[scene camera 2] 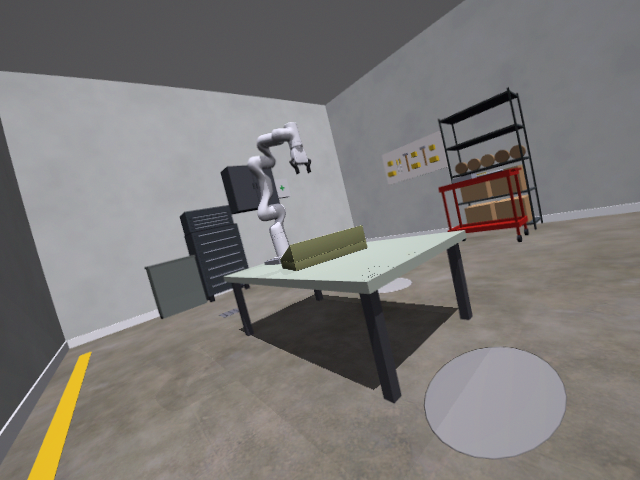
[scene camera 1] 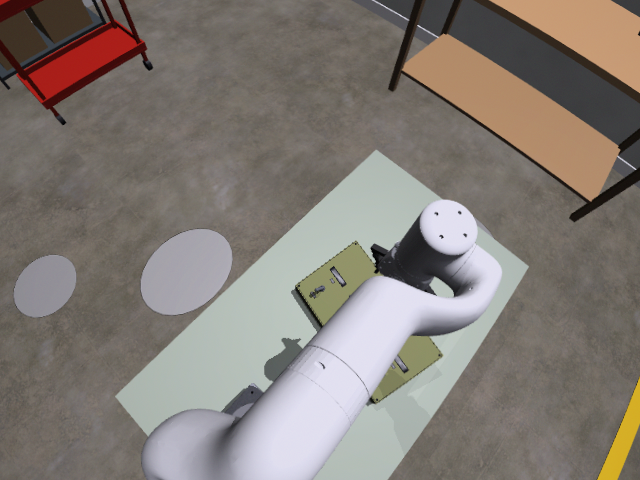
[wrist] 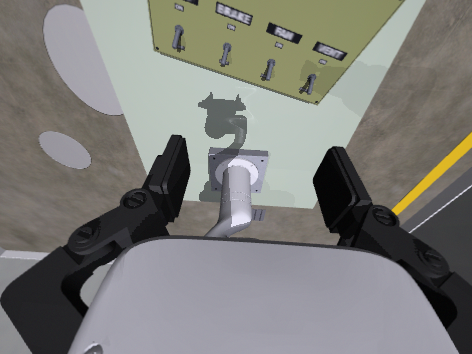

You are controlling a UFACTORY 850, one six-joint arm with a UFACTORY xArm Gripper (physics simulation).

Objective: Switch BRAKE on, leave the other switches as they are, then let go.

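An olive switch panel [scene camera 1: 356,258] [scene camera 2: 328,248] [wrist: 350,30] stands on the pale green table [scene camera 1: 196,361] [scene camera 2: 336,271] [wrist: 285,130]. In the wrist view the BRAKE lever [wrist: 226,54] is second from the left. Left of it is a lever [wrist: 178,36] whose label is cut off; right are the FAN lever [wrist: 270,69] and VENT lever [wrist: 310,84]. An ON mark lies above each; I cannot tell their positions surely. My gripper [scene camera 2: 303,170] [wrist: 254,158] is open and empty, high above the panel and touching nothing. The arm hides much of the panel in scene camera 1.
The arm's base plate [scene camera 1: 251,391] [wrist: 215,182] is on the table, on the panel's lever side. A red cart [scene camera 1: 87,62] [scene camera 2: 496,225], a wooden shelf unit [scene camera 1: 511,108] and a black rack [scene camera 2: 478,108] stand away from the table.
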